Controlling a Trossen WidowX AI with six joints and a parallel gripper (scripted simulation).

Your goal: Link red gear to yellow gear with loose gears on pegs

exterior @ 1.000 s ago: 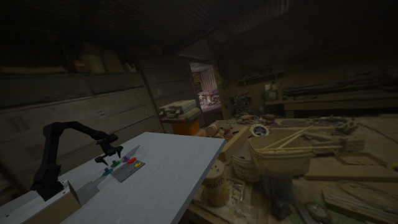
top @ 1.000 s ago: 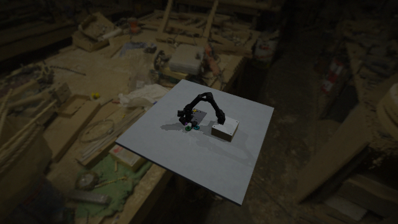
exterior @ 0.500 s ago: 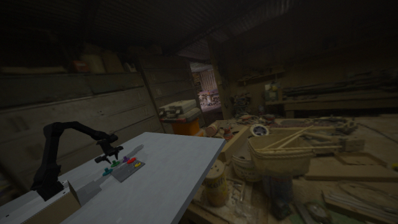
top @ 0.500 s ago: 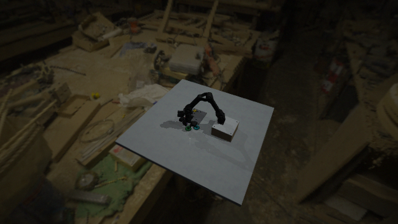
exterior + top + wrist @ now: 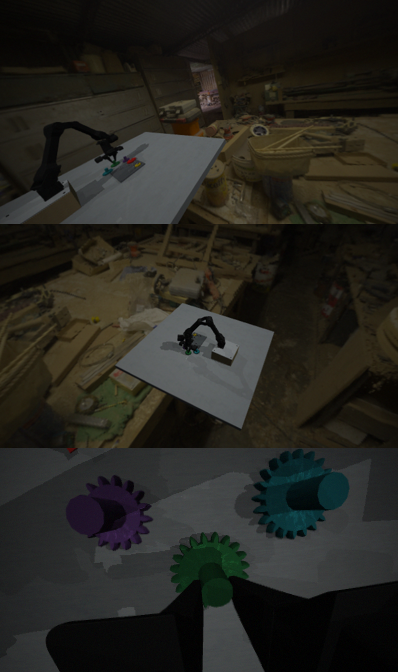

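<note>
My gripper tip is now 10 mm past the grey board, 210 mm to the left of it and 20 mm above it. Also, from my gripper tip: purple gear (60 mm ahead, 60 mm to the right, 10 mm below); green gear (10 mm below); teal gear (80 mm behind, 50 mm to the right, 10 mm below).
</note>
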